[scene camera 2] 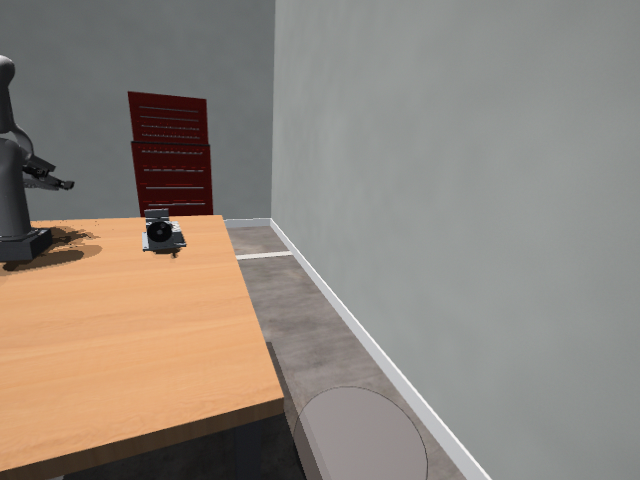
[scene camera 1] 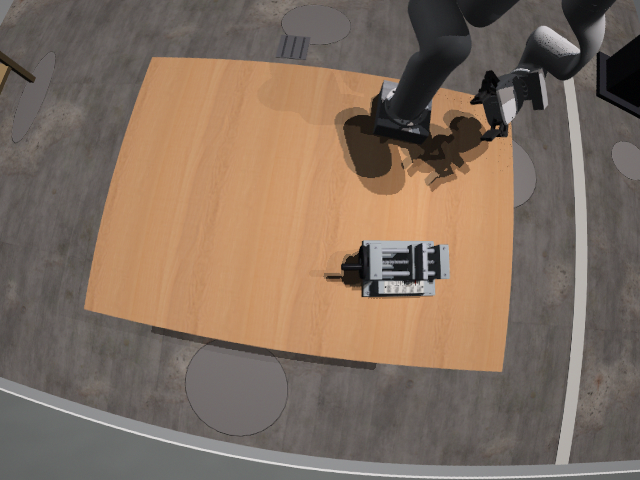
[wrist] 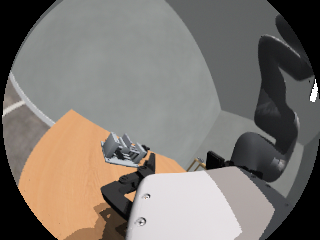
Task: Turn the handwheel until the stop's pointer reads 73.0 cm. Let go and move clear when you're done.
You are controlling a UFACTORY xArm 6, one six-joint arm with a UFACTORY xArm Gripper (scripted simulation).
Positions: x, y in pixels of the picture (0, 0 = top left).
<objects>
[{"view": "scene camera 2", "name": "my gripper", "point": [60, 179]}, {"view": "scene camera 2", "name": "grey slide fixture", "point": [147, 244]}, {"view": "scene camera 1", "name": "my gripper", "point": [481, 121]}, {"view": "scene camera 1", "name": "grey slide fixture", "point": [379, 252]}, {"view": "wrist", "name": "my gripper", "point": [182, 161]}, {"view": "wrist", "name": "grey slide fixture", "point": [110, 147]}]
</objects>
